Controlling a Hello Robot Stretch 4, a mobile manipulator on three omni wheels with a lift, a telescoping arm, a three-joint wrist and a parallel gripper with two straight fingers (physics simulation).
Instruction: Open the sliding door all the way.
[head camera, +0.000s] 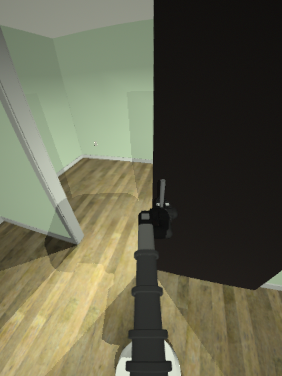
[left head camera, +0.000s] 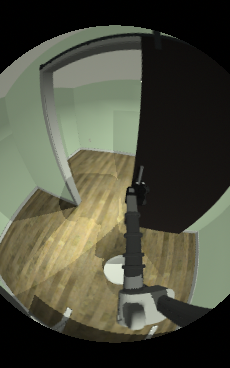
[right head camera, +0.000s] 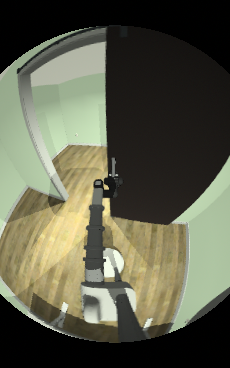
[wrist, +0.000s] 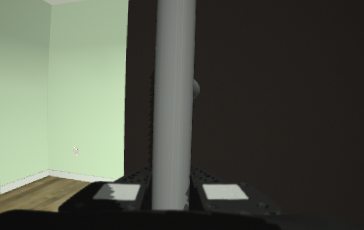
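Seen in the pictures: robot's base at its link origin: (left head camera: 119, 268) (right head camera: 107, 261).
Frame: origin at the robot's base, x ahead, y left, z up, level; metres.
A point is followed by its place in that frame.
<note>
The dark sliding door (head camera: 215, 125) {x 0.688, y -0.290, z 1.385 m} (left head camera: 175, 125) {x 0.693, y -0.273, z 1.458 m} (right head camera: 160, 115) {x 0.669, y -0.362, z 1.458 m} (wrist: 280, 100) {x 0.718, y -0.182, z 1.058 m} stands on the right, with a wide opening between its left edge and the grey door frame (head camera: 46, 160) {x 1.131, y 0.801, z 1.056 m} (left head camera: 56, 135) {x 1.113, y 0.806, z 1.275 m} (right head camera: 38, 137) {x 1.114, y 0.805, z 1.236 m}. A grey vertical bar handle (head camera: 162, 189) {x 0.671, y -0.089, z 1.082 m} (left head camera: 141, 173) {x 0.671, y -0.098, z 1.073 m} (right head camera: 113, 165) {x 0.675, y -0.095, z 1.068 m} (wrist: 174, 100) {x 0.670, y -0.091, z 1.054 m} is near the door's left edge. My gripper (head camera: 163, 205) (left head camera: 140, 184) (right head camera: 114, 176) (wrist: 170, 179) {x 0.706, y -0.091, z 0.993 m} is shut on the handle, with one finger on each side of it in the wrist view. The door's far right edge is hard to make out in the head view.
Through the opening, a green far wall (head camera: 105, 110) {x 3.356, y 0.769, z 1.104 m} (wrist: 90, 90) {x 3.400, y 0.936, z 1.196 m} and a wooden floor (head camera: 100, 175) {x 2.632, y 0.914, z -0.028 m} show. A green wall (left head camera: 215, 260) {x -0.186, y -1.270, z 0.454 m} (right head camera: 210, 260) {x -0.301, y -1.239, z 0.535 m} runs along the right side. The arm (head camera: 147, 270) {x 0.271, y -0.003, z 1.103 m} reaches forward above the floor.
</note>
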